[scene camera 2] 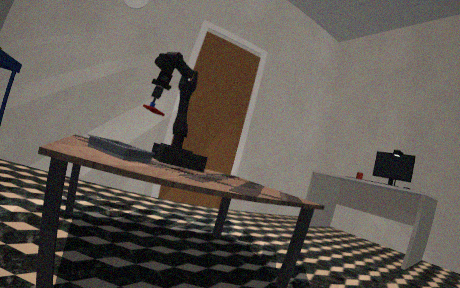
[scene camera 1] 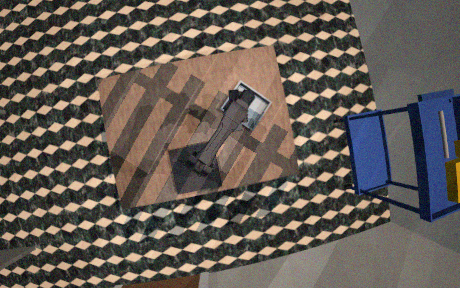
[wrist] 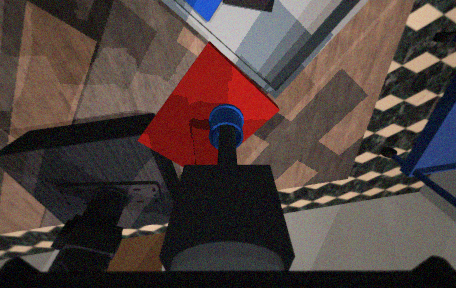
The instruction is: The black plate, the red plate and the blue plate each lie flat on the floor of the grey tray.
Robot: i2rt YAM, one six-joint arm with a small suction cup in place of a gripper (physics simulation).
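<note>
My suction cup holds the red plate by its top face, well above the table. In the wrist view the red plate overlaps the near side of the grey tray. Part of the blue plate and part of the black plate show inside the tray at the top edge of the wrist view, and both look flat on its floor. In scene camera 1 the arm covers the tray's left part and hides the plates.
The arm's base stands on the wooden table, near the tray. A blue frame stands on the floor to the right in scene camera 1. A desk with a monitor is by the wall.
</note>
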